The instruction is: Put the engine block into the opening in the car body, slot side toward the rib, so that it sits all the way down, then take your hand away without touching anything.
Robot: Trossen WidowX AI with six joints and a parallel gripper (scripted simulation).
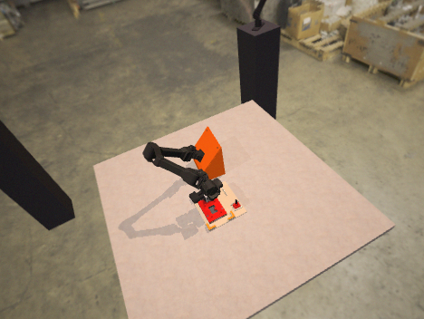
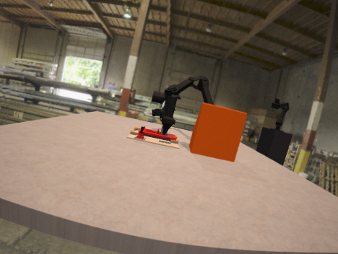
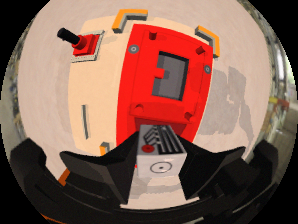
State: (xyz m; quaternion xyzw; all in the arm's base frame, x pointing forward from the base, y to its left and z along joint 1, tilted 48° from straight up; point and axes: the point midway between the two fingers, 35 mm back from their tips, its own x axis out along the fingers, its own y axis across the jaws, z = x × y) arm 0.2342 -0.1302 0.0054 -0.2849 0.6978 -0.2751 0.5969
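My gripper tip is 20 mm below the engine block and 10 mm to the left of it. From my gripper tip the other things lie so: black peg 110 mm to the left, 110 mm ahead, 10 mm above.
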